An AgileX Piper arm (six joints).
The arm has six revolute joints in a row. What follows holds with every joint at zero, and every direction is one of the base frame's. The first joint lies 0.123 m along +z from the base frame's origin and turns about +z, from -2.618 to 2.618 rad. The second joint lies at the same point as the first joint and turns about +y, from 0 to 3.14 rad. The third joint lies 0.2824 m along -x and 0.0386 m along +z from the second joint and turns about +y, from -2.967 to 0 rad. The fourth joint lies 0.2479 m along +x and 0.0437 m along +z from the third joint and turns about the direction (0.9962, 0, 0.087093), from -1.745 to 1.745 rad. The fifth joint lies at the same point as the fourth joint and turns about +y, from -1.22 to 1.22 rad. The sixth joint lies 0.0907 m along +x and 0.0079 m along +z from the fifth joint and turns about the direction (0.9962, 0, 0.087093), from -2.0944 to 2.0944 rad. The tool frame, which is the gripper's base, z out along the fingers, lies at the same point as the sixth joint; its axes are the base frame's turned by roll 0, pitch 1.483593 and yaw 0 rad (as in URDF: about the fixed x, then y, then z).
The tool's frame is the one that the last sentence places.
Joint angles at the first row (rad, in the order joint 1, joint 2, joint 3, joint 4, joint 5, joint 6):
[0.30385, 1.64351, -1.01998, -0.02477, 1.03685, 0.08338]
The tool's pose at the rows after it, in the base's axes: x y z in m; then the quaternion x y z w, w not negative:
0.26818, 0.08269, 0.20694, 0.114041, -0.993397, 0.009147, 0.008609
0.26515, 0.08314, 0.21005, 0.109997, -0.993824, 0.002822, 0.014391
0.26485, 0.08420, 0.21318, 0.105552, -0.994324, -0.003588, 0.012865
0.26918, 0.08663, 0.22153, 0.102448, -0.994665, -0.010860, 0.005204
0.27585, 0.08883, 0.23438, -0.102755, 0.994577, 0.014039, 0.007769
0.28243, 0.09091, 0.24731, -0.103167, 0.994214, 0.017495, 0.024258
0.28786, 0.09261, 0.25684, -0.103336, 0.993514, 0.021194, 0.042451
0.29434, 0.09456, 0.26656, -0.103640, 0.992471, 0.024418, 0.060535
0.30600, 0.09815, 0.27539, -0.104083, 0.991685, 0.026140, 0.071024
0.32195, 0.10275, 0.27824, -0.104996, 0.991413, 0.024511, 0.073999
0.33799, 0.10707, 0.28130, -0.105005, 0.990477, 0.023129, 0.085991
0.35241, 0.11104, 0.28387, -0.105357, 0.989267, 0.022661, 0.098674
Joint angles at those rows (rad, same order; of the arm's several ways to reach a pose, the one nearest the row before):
[0.30386, 1.62457, -1.01997, -0.01675, 1.07381, 0.08340]
[0.30385, 1.61358, -1.01998, 0.00000, 1.09373, 0.08339]
[0.30385, 1.60747, -1.02617, 0.01357, 1.10054, 0.08604]
[0.30384, 1.60681, -1.06124, 0.02598, 1.11842, 0.08714]
[0.30387, 1.60680, -1.11537, 0.02679, 1.14588, 0.08717]
[0.30386, 1.60682, -1.16854, 0.02679, 1.16532, 0.08716]
[0.30385, 1.60681, -1.20655, 0.02680, 1.16618, 0.08715]
[0.30384, 1.61190, -1.25064, 0.02585, 1.16838, 0.08715]
[0.30385, 1.64252, -1.32246, 0.02486, 1.18830, 0.08716]
[0.30385, 1.69761, -1.40339, 0.02015, 1.20891, 0.08716]
[0.30385, 1.74812, -1.48111, 0.01221, 1.21304, 0.08935]
[0.30385, 1.79353, -1.55207, 0.00602, 1.21379, 0.09012]

